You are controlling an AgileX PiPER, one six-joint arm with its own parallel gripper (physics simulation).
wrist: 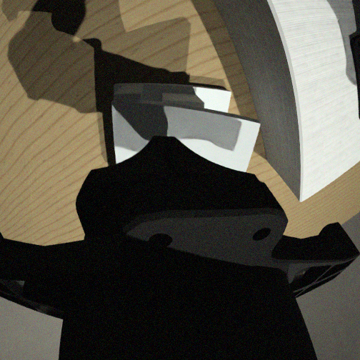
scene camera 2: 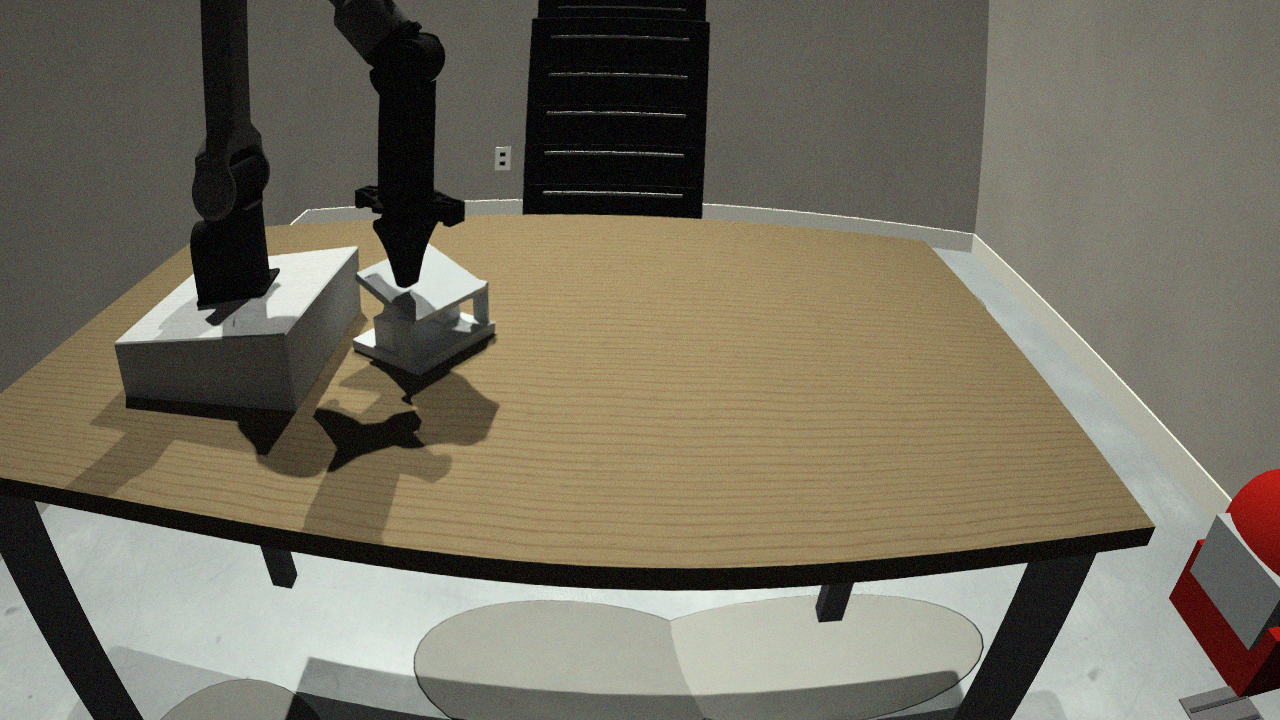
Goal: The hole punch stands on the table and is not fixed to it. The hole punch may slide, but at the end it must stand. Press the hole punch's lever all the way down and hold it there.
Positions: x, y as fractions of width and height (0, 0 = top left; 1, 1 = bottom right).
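Observation:
The gripper (scene camera 2: 0.32, 0.39), (wrist: 0.45, 0.42) appears in the scene together with a flat lever (scene camera 2: 0.35, 0.40), (wrist: 0.63, 0.39).

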